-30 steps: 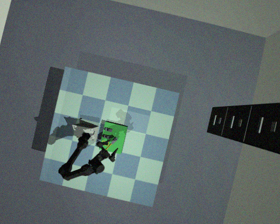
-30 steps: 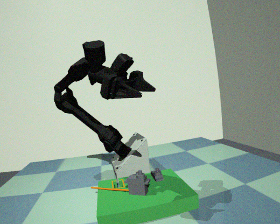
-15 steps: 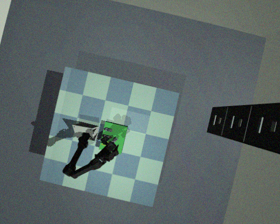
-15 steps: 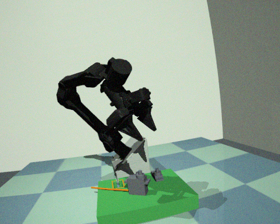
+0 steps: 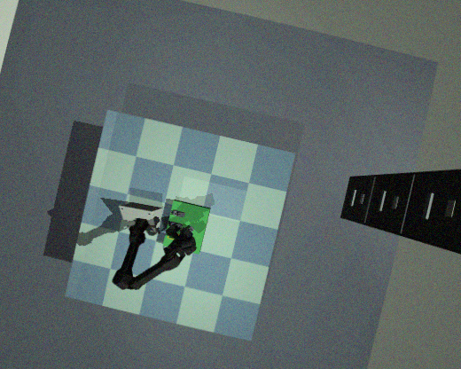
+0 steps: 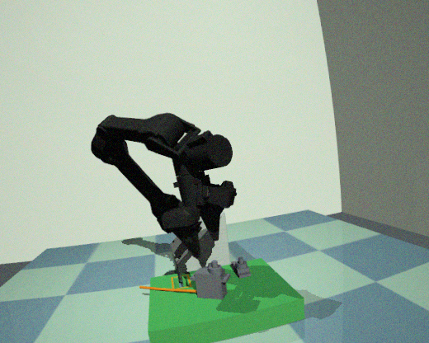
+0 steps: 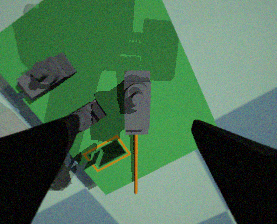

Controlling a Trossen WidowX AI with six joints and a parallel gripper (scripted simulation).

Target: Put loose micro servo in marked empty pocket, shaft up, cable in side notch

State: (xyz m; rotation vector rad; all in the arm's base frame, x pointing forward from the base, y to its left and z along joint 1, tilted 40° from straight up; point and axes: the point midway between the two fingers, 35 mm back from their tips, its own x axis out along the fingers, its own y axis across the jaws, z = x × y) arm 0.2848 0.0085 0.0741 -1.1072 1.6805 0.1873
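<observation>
My gripper tip is now 2 cm short of the green deck, 1 cm to the right of it and 13 cm above it.
</observation>
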